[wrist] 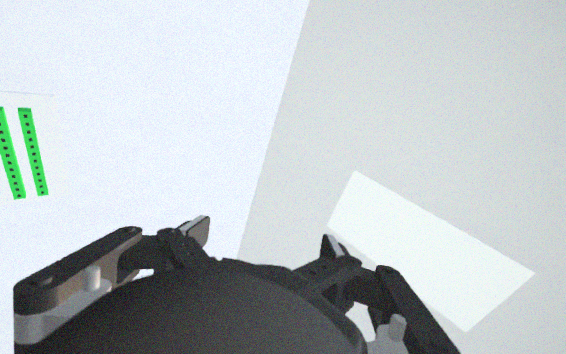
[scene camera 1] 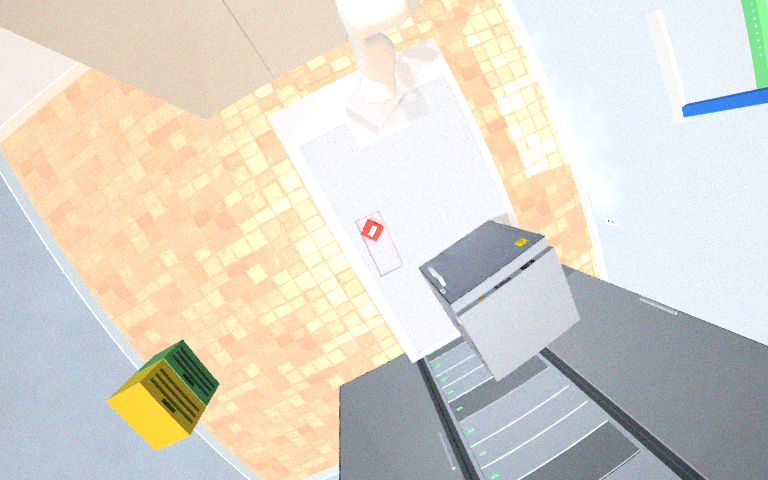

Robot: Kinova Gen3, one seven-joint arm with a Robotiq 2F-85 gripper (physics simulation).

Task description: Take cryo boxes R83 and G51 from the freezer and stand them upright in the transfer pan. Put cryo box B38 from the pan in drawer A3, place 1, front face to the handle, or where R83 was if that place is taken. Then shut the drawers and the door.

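Observation:
A small red box (scene camera 1: pixel 372 230) with a white label too small to read is at the upper left end of the thin-rimmed transfer pan (scene camera 1: pixel 391 273); I cannot tell which cryo box it is. The grey freezer (scene camera 1: pixel 518 316) stands at the table's lower right, with a pale handle (scene camera 1: pixel 436 276) at its left edge. R83 and G51 cannot be made out in the freezer, and the drawers do not show. My gripper (wrist: pixel 264 237) is open and empty in the wrist view, facing pale surfaces away from the table. It does not show in the scene view.
The white arm (scene camera 1: pixel 376 62) rises from its base at the far end of the table (scene camera 1: pixel 402 175). Grey cabinets (scene camera 1: pixel 390 424) and a rack with pale shelves (scene camera 1: pixel 521 416) stand beyond the near end. Yellow (scene camera 1: pixel 150 404) and green (scene camera 1: pixel 195 367) crates are at lower left.

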